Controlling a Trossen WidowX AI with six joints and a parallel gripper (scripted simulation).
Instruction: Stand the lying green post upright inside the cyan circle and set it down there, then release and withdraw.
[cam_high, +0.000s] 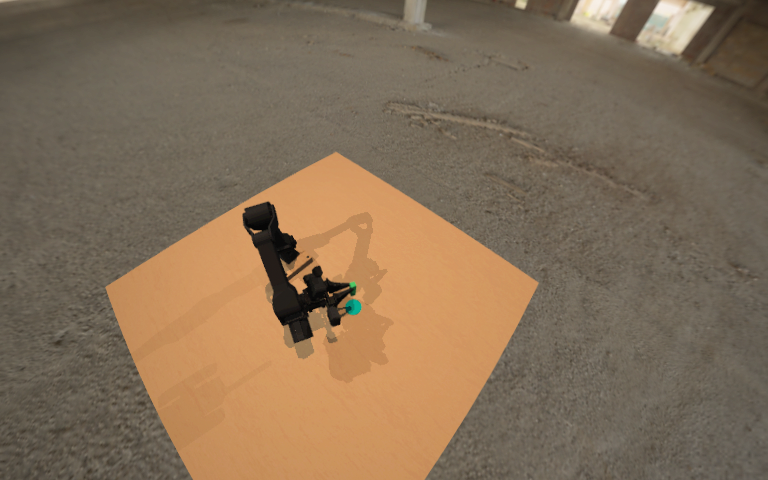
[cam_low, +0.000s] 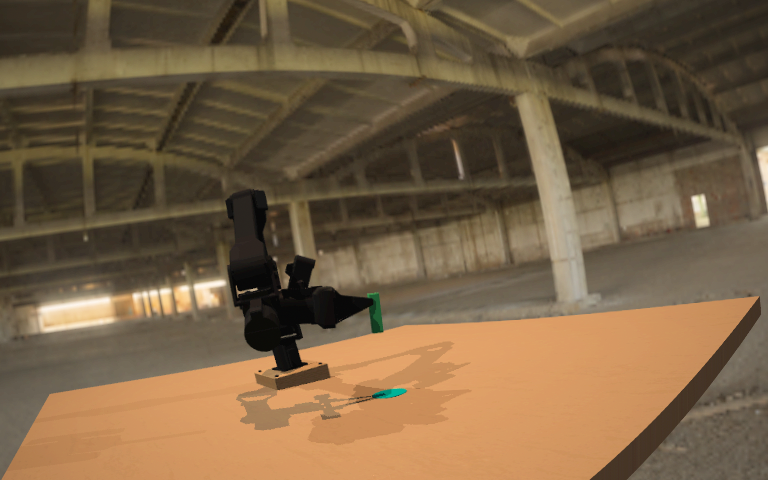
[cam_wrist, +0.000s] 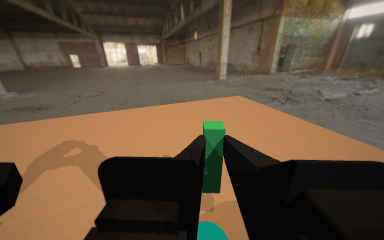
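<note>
Right now the cyan circle is 17 cm below my gripper tip. The rest, counted from my gripper tip: green post: 2 cm below.
</note>
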